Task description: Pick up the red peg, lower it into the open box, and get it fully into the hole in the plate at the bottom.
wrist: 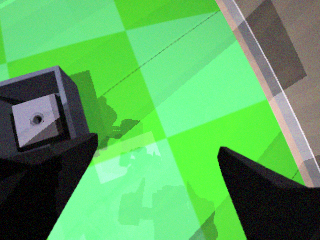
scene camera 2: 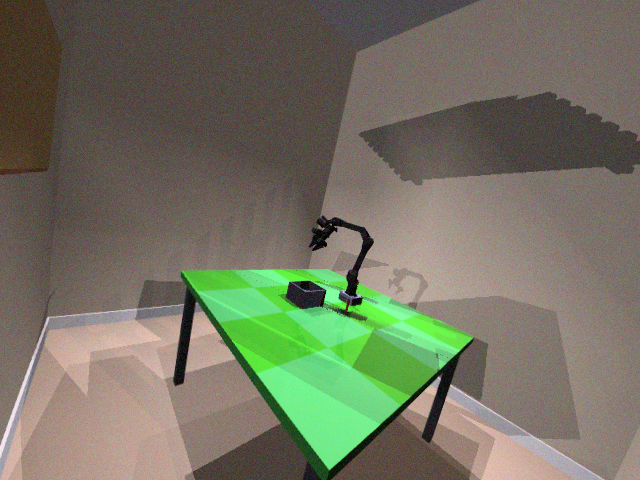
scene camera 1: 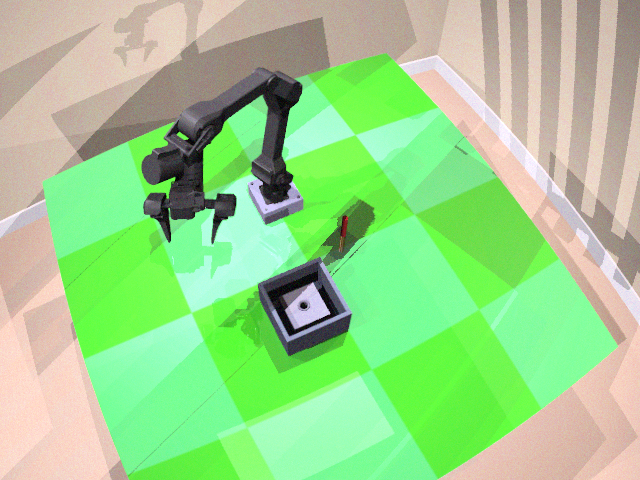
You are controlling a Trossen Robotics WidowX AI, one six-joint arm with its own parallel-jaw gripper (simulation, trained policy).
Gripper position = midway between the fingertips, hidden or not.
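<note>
Here is my gripper (scene camera 1: 190, 243), and the wrist view shows my gripper too (wrist: 159, 145). I also see a light grey plate (scene camera 1: 303, 308), which is visible in the wrist view as well (wrist: 41, 121). Then there is a box (scene camera 1: 314, 271); I can see the box in scene camera 2 too (scene camera 2: 315, 297).
</note>
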